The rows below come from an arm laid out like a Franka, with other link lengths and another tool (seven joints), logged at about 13 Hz.
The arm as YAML. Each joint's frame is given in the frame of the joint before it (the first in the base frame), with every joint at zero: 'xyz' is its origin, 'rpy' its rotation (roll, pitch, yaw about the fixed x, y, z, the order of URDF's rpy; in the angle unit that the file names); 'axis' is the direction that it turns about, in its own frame. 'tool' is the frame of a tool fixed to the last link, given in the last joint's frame.
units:
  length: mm
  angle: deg
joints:
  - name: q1
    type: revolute
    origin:
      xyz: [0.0, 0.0, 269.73]
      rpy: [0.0, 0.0, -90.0]
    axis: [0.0, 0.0, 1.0]
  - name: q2
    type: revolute
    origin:
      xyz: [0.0, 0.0, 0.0]
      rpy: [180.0, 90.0, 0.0]
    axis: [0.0, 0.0, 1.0]
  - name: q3
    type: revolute
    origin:
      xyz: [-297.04, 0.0, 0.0]
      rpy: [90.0, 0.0, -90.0]
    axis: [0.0, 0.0, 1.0]
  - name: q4
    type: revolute
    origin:
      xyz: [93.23, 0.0, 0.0]
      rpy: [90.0, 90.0, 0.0]
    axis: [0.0, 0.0, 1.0]
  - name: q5
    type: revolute
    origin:
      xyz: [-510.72, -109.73, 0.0]
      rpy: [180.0, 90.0, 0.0]
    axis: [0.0, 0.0, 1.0]
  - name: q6
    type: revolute
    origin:
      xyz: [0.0, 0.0, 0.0]
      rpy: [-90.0, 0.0, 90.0]
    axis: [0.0, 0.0, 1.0]
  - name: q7
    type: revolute
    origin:
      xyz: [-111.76, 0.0, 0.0]
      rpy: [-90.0, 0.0, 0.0]
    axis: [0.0, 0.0, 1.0]
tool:
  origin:
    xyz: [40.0, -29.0, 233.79]
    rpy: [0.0, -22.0, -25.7]
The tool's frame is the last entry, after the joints.
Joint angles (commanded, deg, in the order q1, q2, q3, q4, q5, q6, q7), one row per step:
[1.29 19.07 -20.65 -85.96 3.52 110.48 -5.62]
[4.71 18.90 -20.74 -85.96 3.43 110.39 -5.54]
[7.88 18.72 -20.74 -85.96 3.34 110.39 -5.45]
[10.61 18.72 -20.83 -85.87 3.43 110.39 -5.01]
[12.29 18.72 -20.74 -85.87 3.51 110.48 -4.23]
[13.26 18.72 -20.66 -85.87 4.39 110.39 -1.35]
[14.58 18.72 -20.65 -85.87 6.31 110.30 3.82]
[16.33 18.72 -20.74 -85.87 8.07 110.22 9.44]
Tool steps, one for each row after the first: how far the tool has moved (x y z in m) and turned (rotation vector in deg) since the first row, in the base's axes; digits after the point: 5 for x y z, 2 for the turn. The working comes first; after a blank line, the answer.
Tool pose at each row, in the base's axes (x y z in m, rotation vector in deg; the steps are taken from these numbers as rounded here):
[0.75627 -0.27065 0.28468 -18.11 152.35 -4.51]
[0.77024 -0.22633 0.28695 -22.46 151.66 -3.57]
[0.78143 -0.18363 0.28936 -26.54 150.79 -2.69]
[0.78930 -0.14670 0.29037 -29.38 150.08 -1.91]
[0.79347 -0.12153 0.29024 -30.57 149.65 -1.40]
[0.79419 -0.10196 0.28908 -27.48 149.82 -0.52]
[0.79439 -0.07308 0.28745 -21.02 150.11 1.24]
[0.79425 -0.03952 0.28653 -14.53 150.40 2.85]

[0.01397 0.04432 0.00227 -0.07 -0.06 3.27]
[0.02516 0.08702 0.00468 -0.12 -0.23 6.37]
[0.03303 0.12395 0.00569 -0.05 -0.38 8.58]
[0.03720 0.14912 0.00556 0.12 -0.55 9.55]
[0.03792 0.16869 0.00440 1.31 -0.86 7.53]
[0.03812 0.19757 0.00277 3.72 -1.41 3.26]
[0.03798 0.23113 0.00185 6.02 -1.73 -1.08]

